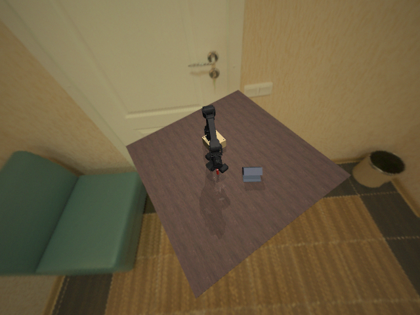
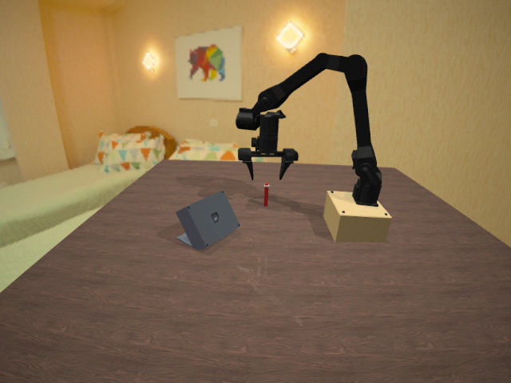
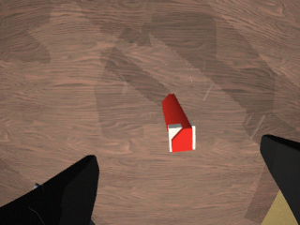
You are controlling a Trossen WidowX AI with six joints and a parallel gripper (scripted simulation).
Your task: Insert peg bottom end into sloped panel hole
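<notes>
The red square-sided peg is 40 mm below my gripper tip. Round my gripper tip: grey sloped panel 130 mm ahead, 220 mm to the left, 40 mm below.
</notes>
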